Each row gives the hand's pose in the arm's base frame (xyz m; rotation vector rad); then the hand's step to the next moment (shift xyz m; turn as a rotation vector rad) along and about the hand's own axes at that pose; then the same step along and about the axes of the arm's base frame.
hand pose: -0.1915 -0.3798 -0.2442 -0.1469 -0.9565 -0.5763
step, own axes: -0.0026 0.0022 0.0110 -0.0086 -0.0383 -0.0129
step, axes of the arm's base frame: -0.0080 0.0069 0.0046 -0.0145 -0.0335 -0.0194
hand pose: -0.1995 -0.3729 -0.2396 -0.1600 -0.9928 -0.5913
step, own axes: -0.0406 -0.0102 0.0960 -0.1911 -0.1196 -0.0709
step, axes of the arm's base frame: -0.0930 0.0448 0.0179 -0.0891 -0.0516 -0.2127
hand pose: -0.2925 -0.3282 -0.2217 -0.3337 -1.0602 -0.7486
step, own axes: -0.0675 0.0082 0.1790 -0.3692 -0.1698 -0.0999
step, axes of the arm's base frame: -0.1316 0.1367 0.0256 -0.1540 -0.0344 -0.3876
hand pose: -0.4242 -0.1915 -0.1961 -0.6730 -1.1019 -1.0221
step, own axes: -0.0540 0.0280 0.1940 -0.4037 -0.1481 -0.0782
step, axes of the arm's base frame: -0.0565 0.1946 0.0160 -0.1463 0.0042 -0.4118
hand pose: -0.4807 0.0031 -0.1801 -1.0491 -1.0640 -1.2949
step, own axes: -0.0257 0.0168 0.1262 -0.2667 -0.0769 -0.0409
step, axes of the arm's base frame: 0.0157 0.1289 0.0005 -0.0758 0.0135 -0.2698
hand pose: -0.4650 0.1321 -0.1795 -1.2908 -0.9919 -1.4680
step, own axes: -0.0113 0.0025 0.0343 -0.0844 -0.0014 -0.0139
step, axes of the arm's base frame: 0.0116 0.0336 -0.0068 -0.0021 -0.0026 -0.0855
